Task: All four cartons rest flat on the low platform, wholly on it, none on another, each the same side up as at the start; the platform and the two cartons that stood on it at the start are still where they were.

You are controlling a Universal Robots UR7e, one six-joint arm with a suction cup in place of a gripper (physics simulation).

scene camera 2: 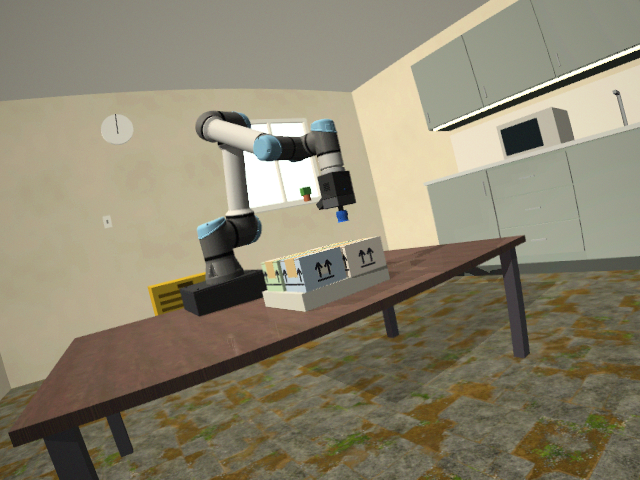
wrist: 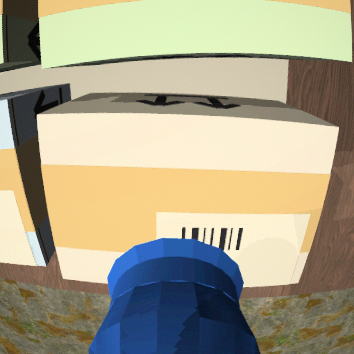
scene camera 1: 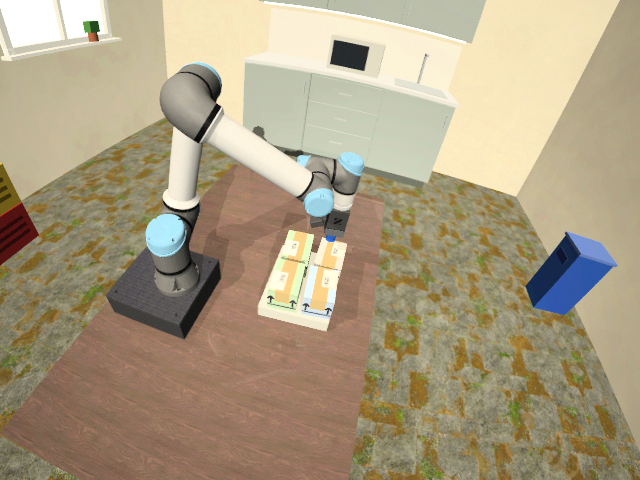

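Where they show: hand, tool point: (scene camera 2: 343,221) (wrist: 174,291) (scene camera 1: 330,238); arm's base, link origin: (scene camera 2: 225,279) (scene camera 1: 178,278).
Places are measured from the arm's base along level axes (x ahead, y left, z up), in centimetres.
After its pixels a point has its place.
The cream carton (scene camera 1: 327,258) @[x 42.6, y 29.5, z 4.4 cm] (scene camera 2: 356,264) @[x 48.3, y 29.4, z -1.7 cm] (wrist: 125,142) @[x 39.8, y 29.7, z 4.4 cm] lies flat at the far right of the low platform (scene camera 1: 292,319) @[x 39.4, y 8.0, z -7.2 cm] (scene camera 2: 284,300) @[x 41.1, y 8.3, z -6.9 cm] (wrist: 240,75) @[x 35.9, y 36.1, z -4.7 cm], side arrows pointing up. The pale blue carton (scene camera 1: 319,291) @[x 45.1, y 13.9, z 4.4 cm] (scene camera 2: 310,276) @[x 50.4, y 13.9, z -1.1 cm] (wrist: 7,170) @[x 42.1, y 23.6, z 4.4 cm] lies in front of it, a narrow gap between them. One green carton (scene camera 1: 285,281) @[x 33.8, y 12.8, z 4.5 cm] (scene camera 2: 270,281) @[x 33.3, y 7.9, z -1.6 cm] lies at the near left, another green carton (scene camera 1: 298,248) @[x 31.5, y 29.3, z 4.4 cm] (wrist: 195,35) @[x 34.7, y 31.9, z 4.4 cm] behind it. None lies on another. My suction cup (scene camera 1: 330,238) (scene camera 2: 342,217) (wrist: 175,255) is off and bare, hanging above the cream carton with a visible gap. The platform's far end is partly hidden.
The platform stands on the brown table (scene camera 1: 232,372) @[x 30.4, y -16.6, z -9.5 cm] (scene camera 2: 170,356) @[x 54.6, y -24.9, z -9.5 cm]. The arm's dark base block (scene camera 1: 149,304) @[x -1.7, y -12.9, z -0.5 cm] (scene camera 2: 227,294) @[x 9.5, y -2.2, z -4.8 cm] stands to the left of the platform in scene camera 1. A blue bin (scene camera 1: 568,276) stands on the floor at the right, and a kitchen counter (scene camera 1: 341,108) stands behind the table.
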